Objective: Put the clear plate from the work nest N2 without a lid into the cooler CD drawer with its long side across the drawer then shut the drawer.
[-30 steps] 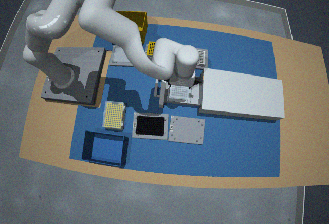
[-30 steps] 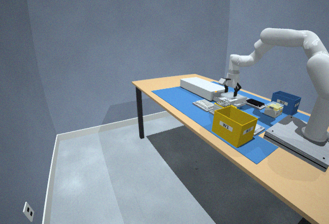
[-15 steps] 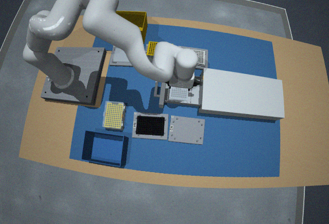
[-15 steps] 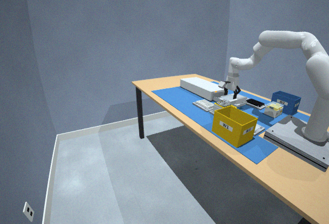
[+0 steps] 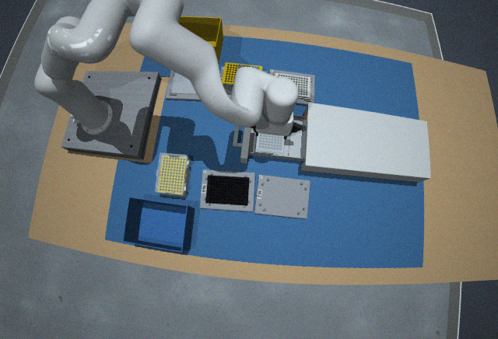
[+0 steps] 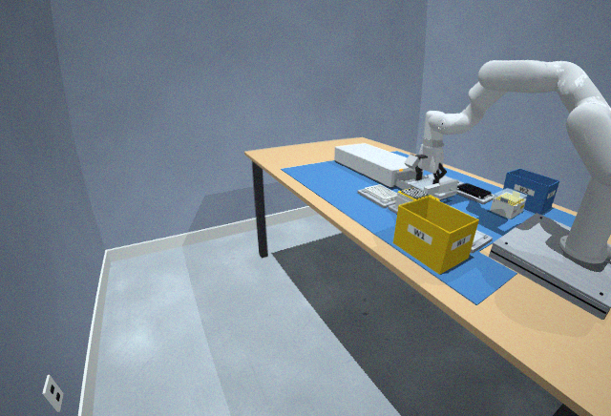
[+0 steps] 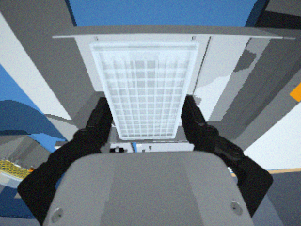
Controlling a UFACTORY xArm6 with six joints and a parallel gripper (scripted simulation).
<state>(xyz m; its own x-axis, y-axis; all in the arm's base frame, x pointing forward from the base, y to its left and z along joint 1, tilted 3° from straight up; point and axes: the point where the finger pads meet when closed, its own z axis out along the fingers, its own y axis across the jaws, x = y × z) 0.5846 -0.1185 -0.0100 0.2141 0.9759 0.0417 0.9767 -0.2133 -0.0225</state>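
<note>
Right now the clear plate is 1 cm below my hand. Also, from my hand: cooler drawer: 3 cm ahead, 2 cm below, 1 cm to the right; grey work nest N2: 20 cm to the right, 4 cm below, 1 cm ahead; white well plate: 17 cm to the left, 10 cm ahead, 3 cm below.
</note>
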